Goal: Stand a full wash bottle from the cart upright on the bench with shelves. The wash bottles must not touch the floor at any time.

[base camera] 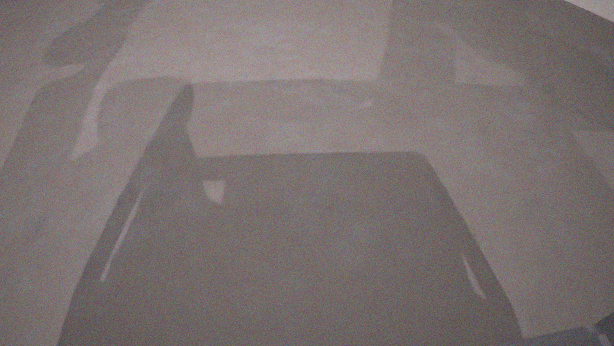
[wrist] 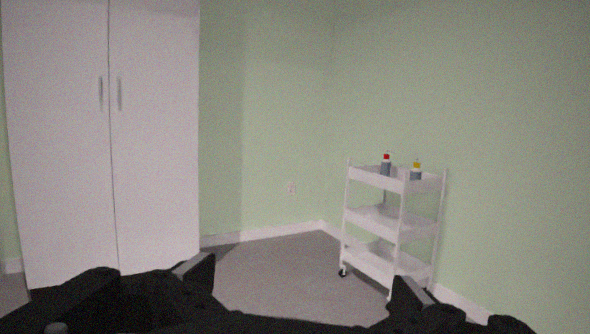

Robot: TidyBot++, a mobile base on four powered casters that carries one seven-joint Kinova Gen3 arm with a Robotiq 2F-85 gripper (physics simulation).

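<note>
A white three-tier cart stands right of centre in the wrist view, against the green wall. On its top tier stand two upright bottles: one with a red cap and one with a yellow cap. Both bodies look blue-grey in the lower part; how full each is cannot be told at this distance. My gripper is open and empty, at the bottom of the wrist view, far from the cart and the bottles. The bench with shelves does not show in either view.
A tall white two-door cabinet stands at the left of the wrist view. A wall socket is on the green wall between cabinet and cart. The base camera view shows grey floor with the robot's shadows across it.
</note>
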